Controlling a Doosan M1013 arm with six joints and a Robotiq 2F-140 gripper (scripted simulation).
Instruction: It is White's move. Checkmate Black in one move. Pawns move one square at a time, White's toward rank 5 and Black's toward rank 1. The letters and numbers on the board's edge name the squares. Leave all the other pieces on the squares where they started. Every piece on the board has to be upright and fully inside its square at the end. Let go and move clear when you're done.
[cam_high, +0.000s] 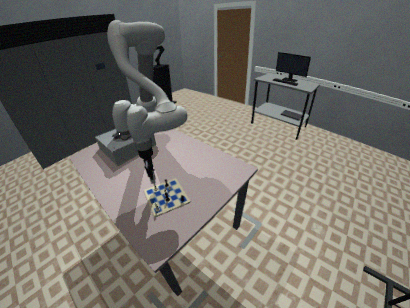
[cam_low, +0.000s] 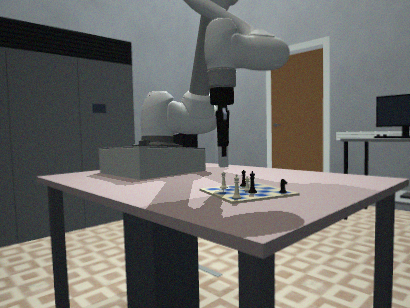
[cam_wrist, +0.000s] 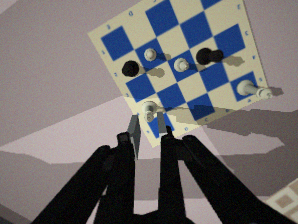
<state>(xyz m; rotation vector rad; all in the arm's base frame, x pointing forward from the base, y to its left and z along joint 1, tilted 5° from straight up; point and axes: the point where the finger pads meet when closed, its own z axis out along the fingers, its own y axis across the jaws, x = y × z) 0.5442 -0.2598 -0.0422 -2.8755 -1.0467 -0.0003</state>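
Right now my hand is 80 mm above the white chess piece. The rest, counted from my hand: tall white piece: 110 mm ahead, 110 mm to the right, 70 mm below; then blue-and-cream chessboard: 90 mm ahead, 10 mm to the right, 100 mm below; then white pawn: 70 mm ahead, 40 mm to the left, 90 mm below.
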